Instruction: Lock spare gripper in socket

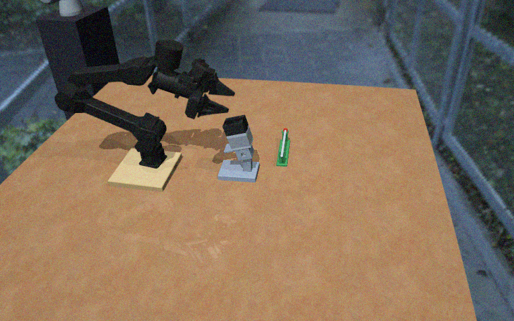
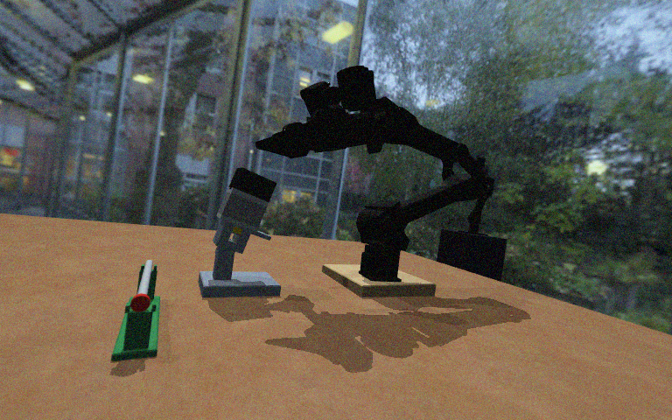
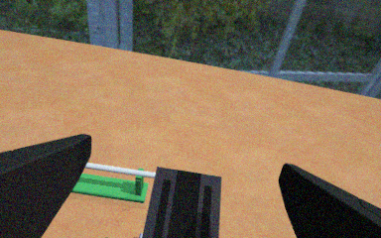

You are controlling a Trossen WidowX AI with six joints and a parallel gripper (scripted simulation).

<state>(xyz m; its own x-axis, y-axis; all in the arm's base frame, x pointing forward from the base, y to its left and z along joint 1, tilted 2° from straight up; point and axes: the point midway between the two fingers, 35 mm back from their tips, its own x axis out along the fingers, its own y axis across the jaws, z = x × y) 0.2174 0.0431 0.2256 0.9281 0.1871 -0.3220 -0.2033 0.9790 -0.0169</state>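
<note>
Now: gripper tip 210 mm above the green cradle, 130 mm to the right of it and 110 mm short of it. Also, from my gripper tip: socket 180 mm below, 20 mm ahead; then spare gripper 110 mm below, 20 mm ahead.
</note>
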